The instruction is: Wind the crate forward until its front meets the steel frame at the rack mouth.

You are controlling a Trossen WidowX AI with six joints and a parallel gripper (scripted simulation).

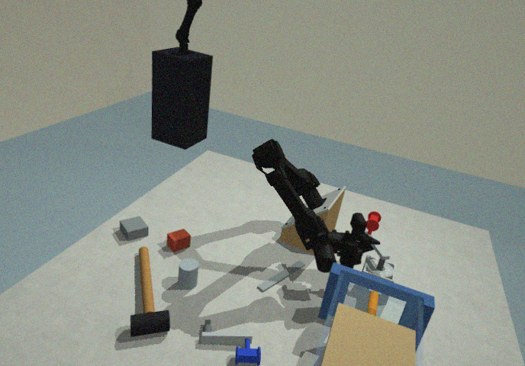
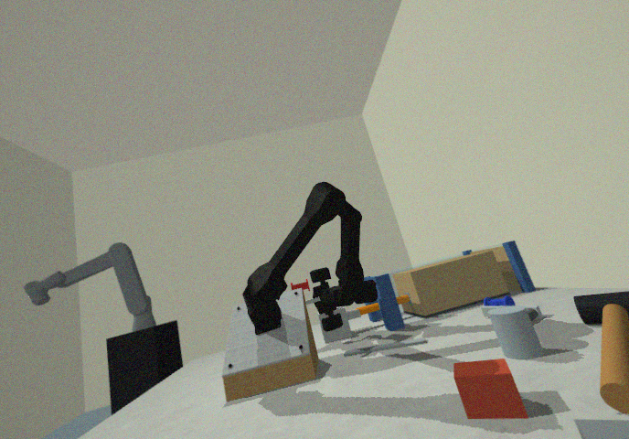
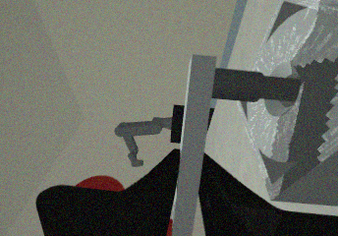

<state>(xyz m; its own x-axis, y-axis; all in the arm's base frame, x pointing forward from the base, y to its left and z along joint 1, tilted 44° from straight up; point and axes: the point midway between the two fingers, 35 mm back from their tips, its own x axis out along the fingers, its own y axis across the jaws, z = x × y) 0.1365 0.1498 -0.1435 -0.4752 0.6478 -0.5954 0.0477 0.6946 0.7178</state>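
My gripper tip is 2 cm to the left of the red-knobbed crank handle and 1 cm below it. Round my gripper tip: blue steel frame (20 cm ahead, 3 cm to the left, 3 cm below); red knob (3 cm behind, 4 cm to the right, 4 cm above); winch (3 cm ahead, 1 cm to the left, 10 cm below).
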